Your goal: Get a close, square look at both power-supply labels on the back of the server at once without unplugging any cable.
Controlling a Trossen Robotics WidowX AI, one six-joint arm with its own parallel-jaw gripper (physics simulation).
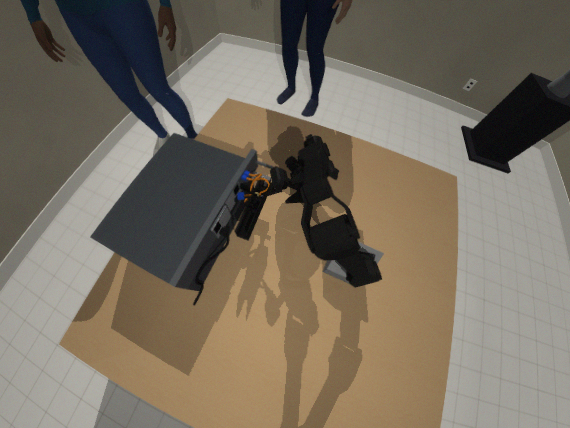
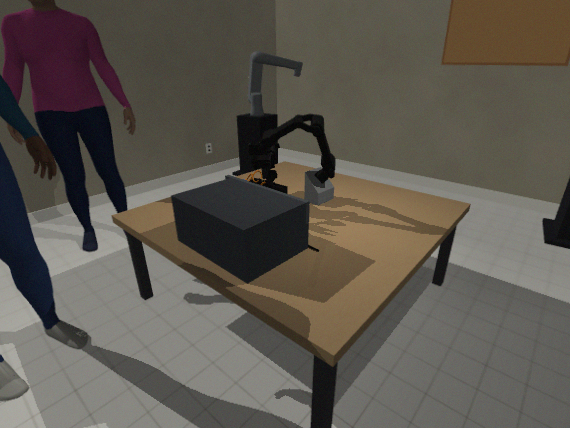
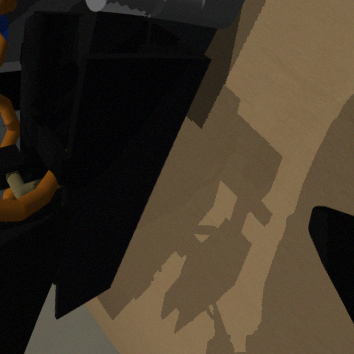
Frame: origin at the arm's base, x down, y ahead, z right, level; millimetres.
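Where they show: gripper, fingertip midpoint: (image 1: 276, 198) (image 3: 192, 219); arm's base at its link origin: (image 2: 321, 176).
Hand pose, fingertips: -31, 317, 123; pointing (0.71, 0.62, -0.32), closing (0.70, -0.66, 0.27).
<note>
Each offset is from my fingertips to the top centre of the thing, as dx, dy, dz. "spot": to the spot under its first point. Level surfaces: height alone.
The grey server (image 1: 173, 204) (image 2: 241, 221) lies on the wooden table @(dx +153) (image 1: 368, 340) (image 2: 394, 238), its back panel @(spot: -17, +133, -104) (image 1: 225, 214) facing my arm. Orange cables @(spot: -32, +65, +21) (image 1: 258, 183) (image 2: 255, 177) (image 3: 21, 205) and blue plugs @(-41, +122, +30) (image 1: 244, 175) sit at the panel's far end. A black hinged cable bracket @(-47, +58, -43) (image 1: 249, 217) (image 3: 116, 158) stands in front of the panel. My gripper (image 1: 276, 180) (image 2: 267, 168) (image 3: 192, 219) is open and empty, close beside the orange cables.
A black power cord (image 1: 208, 263) runs from the panel's near end onto the table. My arm's base (image 1: 360, 265) (image 2: 318, 192) stands mid-table. Two people (image 1: 135, 68) (image 1: 302, 51) stand by the far side. A black column with a grey pipe (image 2: 258, 136) stands behind the table.
</note>
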